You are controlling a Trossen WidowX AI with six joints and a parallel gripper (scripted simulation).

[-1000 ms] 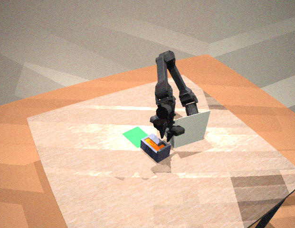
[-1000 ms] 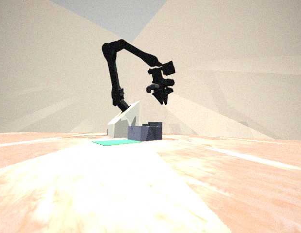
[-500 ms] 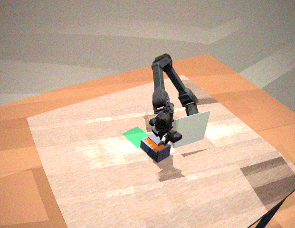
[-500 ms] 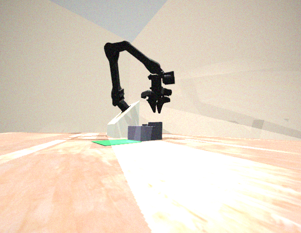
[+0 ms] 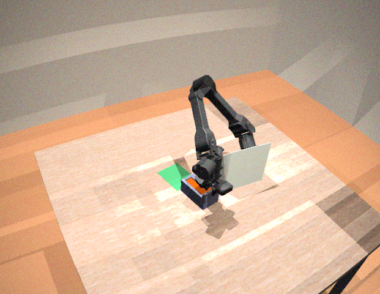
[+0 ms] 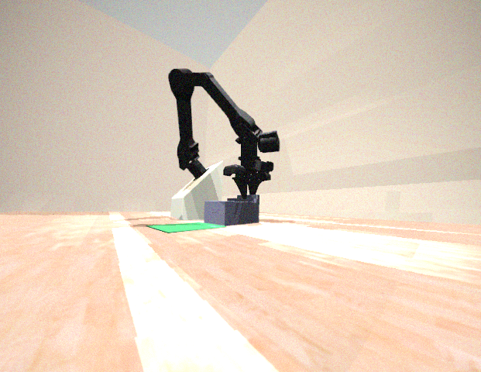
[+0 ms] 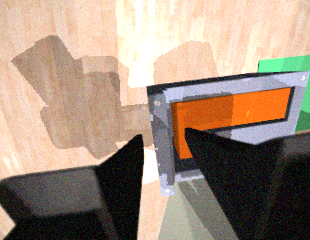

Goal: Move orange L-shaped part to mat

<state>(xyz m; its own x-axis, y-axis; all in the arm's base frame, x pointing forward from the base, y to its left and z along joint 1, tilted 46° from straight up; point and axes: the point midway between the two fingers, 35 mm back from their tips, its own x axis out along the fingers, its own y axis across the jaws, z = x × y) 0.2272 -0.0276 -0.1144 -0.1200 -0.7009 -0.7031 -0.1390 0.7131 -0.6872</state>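
Now: the orange L-shaped part 60 mm to the right of my gripper tip and 30 mm below it. The rest, counted from my gripper tip: green mat: 30 mm ahead, 220 mm to the right, 90 mm below.
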